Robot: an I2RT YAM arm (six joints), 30 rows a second.
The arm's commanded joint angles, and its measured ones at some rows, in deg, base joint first. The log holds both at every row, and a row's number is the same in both.
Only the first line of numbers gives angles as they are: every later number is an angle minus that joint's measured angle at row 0.
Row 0, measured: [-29.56, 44.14, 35.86, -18.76, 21.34, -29.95]
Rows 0 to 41, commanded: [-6.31, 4.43, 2.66, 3.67, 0.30, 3.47]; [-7.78, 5.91, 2.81, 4.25, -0.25, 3.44]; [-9.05, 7.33, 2.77, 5.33, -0.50, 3.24]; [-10.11, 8.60, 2.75, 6.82, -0.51, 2.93]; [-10.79, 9.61, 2.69, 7.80, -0.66, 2.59]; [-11.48, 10.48, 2.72, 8.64, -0.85, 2.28]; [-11.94, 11.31, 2.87, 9.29, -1.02, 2.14]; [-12.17, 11.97, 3.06, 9.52, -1.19, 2.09]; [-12.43, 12.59, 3.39, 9.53, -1.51, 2.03]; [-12.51, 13.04, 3.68, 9.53, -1.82, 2.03]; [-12.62, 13.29, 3.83, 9.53, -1.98, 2.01]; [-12.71, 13.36, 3.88, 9.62, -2.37, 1.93]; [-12.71, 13.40, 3.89, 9.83, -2.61, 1.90]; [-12.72, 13.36, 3.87, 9.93, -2.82, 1.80]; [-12.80, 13.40, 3.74, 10.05, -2.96, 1.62]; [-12.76, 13.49, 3.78, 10.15, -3.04, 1.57]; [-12.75, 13.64, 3.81, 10.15, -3.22, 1.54]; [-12.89, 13.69, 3.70, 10.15, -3.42, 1.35]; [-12.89, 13.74, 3.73, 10.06, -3.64, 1.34]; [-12.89, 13.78, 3.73, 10.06, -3.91, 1.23]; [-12.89, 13.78, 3.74, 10.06, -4.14, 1.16]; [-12.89, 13.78, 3.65, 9.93, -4.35, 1.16]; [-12.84, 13.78, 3.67, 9.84, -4.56, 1.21]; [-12.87, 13.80, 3.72, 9.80, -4.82, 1.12]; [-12.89, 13.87, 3.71, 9.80, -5.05, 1.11]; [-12.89, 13.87, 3.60, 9.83, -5.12, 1.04]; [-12.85, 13.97, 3.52, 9.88, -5.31, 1.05]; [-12.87, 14.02, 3.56, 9.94, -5.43, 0.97]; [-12.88, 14.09, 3.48, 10.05, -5.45, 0.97]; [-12.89, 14.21, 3.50, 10.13, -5.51, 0.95]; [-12.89, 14.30, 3.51, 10.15, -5.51, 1.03]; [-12.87, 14.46, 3.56, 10.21, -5.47, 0.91]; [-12.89, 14.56, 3.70, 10.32, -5.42, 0.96]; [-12.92, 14.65, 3.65, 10.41, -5.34, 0.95]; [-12.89, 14.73, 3.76, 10.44, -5.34, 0.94]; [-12.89, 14.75, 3.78, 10.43, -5.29, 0.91]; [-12.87, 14.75, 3.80, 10.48, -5.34, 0.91]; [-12.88, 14.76, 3.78, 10.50, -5.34, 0.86]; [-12.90, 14.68, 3.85, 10.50, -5.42, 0.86]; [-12.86, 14.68, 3.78, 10.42, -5.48, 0.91]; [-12.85, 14.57, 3.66, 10.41, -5.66, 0.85]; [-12.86, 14.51, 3.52, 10.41, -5.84, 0.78]
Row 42, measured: [-12.48, 14.58, 2.20, 9.26, -4.91, 1.02]
